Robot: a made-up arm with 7 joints. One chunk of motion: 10 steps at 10 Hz.
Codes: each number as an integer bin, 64 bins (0 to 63) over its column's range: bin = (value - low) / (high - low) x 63, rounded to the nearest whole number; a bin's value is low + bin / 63 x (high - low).
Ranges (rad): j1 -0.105..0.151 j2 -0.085..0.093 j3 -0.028..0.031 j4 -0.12..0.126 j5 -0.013..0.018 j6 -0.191..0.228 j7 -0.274..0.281
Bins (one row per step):
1: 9 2 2 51 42 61 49
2: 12 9 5 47 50 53 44
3: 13 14 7 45 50 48 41
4: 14 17 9 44 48 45 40
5: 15 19 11 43 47 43 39
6: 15 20 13 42 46 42 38
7: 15 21 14 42 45 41 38
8: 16 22 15 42 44 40 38
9: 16 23 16 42 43 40 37
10: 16 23 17 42 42 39 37
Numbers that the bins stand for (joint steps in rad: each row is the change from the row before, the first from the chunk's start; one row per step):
1: -0.06843 -0.07935 -0.02613 0.07914 0.00767 0.21470 0.15767
2: -0.05624 -0.05957 -0.02332 0.06352 0.01160 0.16149 0.11362
3: -0.05217 -0.04544 -0.02144 0.05571 0.01160 0.12824 0.08719
4: -0.04811 -0.03697 -0.01957 0.05181 0.01062 0.10829 0.07838
5: -0.04405 -0.03132 -0.01770 0.04790 0.01013 0.09498 0.06957
6: -0.04405 -0.02849 -0.01583 0.04400 0.00963 0.08833 0.06076
7: -0.04405 -0.02567 -0.01489 0.04400 0.00914 0.08168 0.06076
8: -0.03998 -0.02284 -0.01395 0.04400 0.00865 0.07503 0.06076
9: -0.03998 -0.02002 -0.01302 0.04400 0.00816 0.07503 0.05195
10: -0.03998 -0.02002 -0.01208 0.04400 0.00767 0.06838 0.05195

